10 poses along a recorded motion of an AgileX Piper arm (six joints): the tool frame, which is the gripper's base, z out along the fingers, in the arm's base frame.
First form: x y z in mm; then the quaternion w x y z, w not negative.
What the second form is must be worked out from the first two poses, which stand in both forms.
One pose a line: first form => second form
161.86, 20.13, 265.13, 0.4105, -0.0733, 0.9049, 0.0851 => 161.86, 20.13, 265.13, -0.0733, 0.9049, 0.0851, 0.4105
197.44, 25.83, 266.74, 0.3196, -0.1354, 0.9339, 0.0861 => 197.44, 25.83, 266.74, -0.1354, 0.9339, 0.0861, 0.3196
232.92, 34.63, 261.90, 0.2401, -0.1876, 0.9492, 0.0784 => 232.92, 34.63, 261.90, -0.1876, 0.9492, 0.0784, 0.2401
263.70, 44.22, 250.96, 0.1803, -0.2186, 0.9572, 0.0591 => 263.70, 44.22, 250.96, -0.2186, 0.9572, 0.0591, 0.1803
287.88, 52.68, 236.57, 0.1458, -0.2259, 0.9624, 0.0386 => 287.88, 52.68, 236.57, -0.2259, 0.9624, 0.0386, 0.1458
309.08, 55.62, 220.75, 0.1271, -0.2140, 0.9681, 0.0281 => 309.08, 55.62, 220.75, -0.2140, 0.9681, 0.0281, 0.1271
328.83, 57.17, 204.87, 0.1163, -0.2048, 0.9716, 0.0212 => 328.83, 57.17, 204.87, -0.2048, 0.9716, 0.0212, 0.1163
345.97, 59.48, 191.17, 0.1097, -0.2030, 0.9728, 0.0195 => 345.97, 59.48, 191.17, -0.2030, 0.9728, 0.0195, 0.1097
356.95, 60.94, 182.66, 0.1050, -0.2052, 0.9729, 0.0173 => 356.95, 60.94, 182.66, -0.2052, 0.9729, 0.0173, 0.1050
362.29, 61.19, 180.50, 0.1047, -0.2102, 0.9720, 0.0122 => 362.29, 61.19, 180.50, -0.2102, 0.9720, 0.0122, 0.1047
